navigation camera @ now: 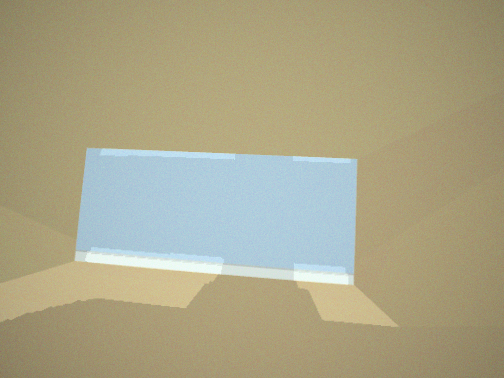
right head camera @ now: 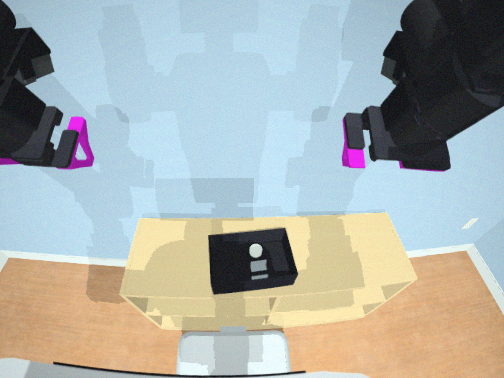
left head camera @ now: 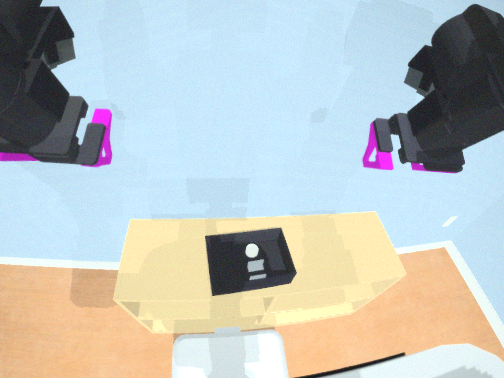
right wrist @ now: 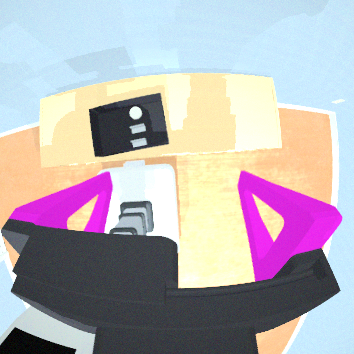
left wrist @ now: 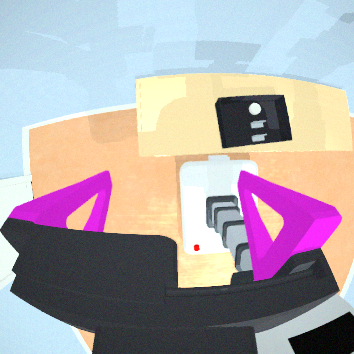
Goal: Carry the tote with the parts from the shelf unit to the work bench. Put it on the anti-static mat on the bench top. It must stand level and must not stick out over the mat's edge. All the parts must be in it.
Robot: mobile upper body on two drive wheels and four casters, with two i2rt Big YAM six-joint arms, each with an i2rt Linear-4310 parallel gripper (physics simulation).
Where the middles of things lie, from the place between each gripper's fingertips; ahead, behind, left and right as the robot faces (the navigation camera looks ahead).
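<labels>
The black tote [right head camera: 229,258] has my left hand 62 cm above it, 16 cm short of it and 31 cm to the left of it.
As for that same black tote, my right hand is 610 mm above it now, 160 mm short of it and 160 mm to the right of it. Going by its middle, the black tote is nearer to my right hand than to my left hand.
</labels>
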